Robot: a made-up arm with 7 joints.
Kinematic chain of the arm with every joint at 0, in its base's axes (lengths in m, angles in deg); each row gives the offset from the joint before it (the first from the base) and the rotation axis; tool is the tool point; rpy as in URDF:
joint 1: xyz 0 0 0.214 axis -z
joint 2: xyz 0 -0.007 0.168 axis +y
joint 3: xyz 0 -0.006 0.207 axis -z
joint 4: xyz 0 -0.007 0.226 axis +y
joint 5: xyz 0 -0.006 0.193 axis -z
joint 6: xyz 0 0 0.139 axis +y
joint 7: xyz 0 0 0.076 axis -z
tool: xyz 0 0 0 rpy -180 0 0
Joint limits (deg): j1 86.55..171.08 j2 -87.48..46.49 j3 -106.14..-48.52 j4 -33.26..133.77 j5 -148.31..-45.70 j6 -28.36..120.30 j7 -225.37..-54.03
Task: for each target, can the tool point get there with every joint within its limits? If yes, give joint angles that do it. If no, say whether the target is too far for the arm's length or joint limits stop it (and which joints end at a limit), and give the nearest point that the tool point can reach.
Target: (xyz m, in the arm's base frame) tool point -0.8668 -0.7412 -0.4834
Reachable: no: too far | nearest point -0.3899 -0.3334 0.4042 | short by 1.087 m
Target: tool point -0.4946 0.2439 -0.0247
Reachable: no: joint limits stop it (at a limit: joint 1, joint 2, joint 4, joint 5) | nearest point -0.2211 0.6549 0.2601 | short by 0.570 m
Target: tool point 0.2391 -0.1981 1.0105
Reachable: yes | joints 150.87 -23.10 -57.84 63.78 -113.53 49.17 -68.41
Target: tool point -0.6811 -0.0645 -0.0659
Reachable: no: joint limits stop it (at a limit: joint 1, joint 2, joint 3, joint 6) | nearest point -0.3370 -0.2787 0.3609 | short by 0.589 m
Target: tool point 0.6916 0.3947 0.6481
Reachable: yes | joints 148.46 -72.62 -90.18 5.62 -63.81 -2.80 -125.32
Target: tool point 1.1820 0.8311 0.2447
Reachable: no: too far | nearest point 0.6838 0.4808 0.3604 | short by 0.620 m
